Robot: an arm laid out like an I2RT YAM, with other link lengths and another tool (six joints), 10 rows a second.
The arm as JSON. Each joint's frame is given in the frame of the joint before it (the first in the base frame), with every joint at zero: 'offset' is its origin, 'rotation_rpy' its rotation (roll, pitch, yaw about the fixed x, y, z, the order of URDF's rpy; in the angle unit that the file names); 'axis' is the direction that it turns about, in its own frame. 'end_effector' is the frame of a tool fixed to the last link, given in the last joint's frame.
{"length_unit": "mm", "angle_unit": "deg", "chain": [
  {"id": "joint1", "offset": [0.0, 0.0, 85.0], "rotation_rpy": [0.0, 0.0, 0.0], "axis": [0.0, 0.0, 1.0]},
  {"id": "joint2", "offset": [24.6, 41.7, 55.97], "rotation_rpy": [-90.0, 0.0, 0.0], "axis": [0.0, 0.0, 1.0]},
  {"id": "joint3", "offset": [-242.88, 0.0, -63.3], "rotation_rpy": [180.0, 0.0, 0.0], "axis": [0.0, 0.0, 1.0]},
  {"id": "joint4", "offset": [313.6, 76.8, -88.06], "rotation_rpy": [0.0, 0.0, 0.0], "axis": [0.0, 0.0, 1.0]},
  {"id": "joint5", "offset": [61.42, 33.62, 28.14], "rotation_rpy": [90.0, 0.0, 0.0], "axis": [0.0, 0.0, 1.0]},
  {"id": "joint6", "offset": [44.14, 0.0, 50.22], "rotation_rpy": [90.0, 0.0, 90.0], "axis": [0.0, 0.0, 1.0]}
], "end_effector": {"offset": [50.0, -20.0, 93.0], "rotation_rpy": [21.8, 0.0, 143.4]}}
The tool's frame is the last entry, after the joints.
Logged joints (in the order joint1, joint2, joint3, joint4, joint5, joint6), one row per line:
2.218, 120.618, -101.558, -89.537, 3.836, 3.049
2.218, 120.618, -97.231, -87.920, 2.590, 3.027
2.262, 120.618, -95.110, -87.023, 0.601, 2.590
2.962, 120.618, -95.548, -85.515, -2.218, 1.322
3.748, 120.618, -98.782, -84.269, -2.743, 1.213
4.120, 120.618, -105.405, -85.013, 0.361, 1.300
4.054, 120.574, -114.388, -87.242, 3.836, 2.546
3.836, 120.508, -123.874, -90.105, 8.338, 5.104
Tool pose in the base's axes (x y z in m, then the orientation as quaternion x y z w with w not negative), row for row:
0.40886, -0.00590, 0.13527, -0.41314, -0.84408, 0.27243, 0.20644
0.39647, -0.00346, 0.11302, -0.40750, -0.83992, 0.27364, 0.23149
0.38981, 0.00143, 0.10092, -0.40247, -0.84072, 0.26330, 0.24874
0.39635, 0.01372, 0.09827, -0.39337, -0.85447, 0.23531, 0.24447
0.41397, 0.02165, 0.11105, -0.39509, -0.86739, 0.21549, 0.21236
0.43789, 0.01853, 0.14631, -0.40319, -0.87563, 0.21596, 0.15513
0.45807, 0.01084, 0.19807, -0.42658, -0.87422, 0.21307, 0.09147
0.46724, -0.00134, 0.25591, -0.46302, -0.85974, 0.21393, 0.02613
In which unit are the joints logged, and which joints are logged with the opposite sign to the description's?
The joints are logged in degrees. Opposite sign: joint3.
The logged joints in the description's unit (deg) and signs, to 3 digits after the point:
2.218, 120.618, 101.558, -89.537, 3.836, 3.049
2.218, 120.618, 97.231, -87.920, 2.590, 3.027
2.262, 120.618, 95.110, -87.023, 0.601, 2.590
2.962, 120.618, 95.548, -85.515, -2.218, 1.322
3.748, 120.618, 98.782, -84.269, -2.743, 1.213
4.120, 120.618, 105.405, -85.013, 0.361, 1.300
4.054, 120.574, 114.388, -87.242, 3.836, 2.546
3.836, 120.508, 123.874, -90.105, 8.338, 5.104

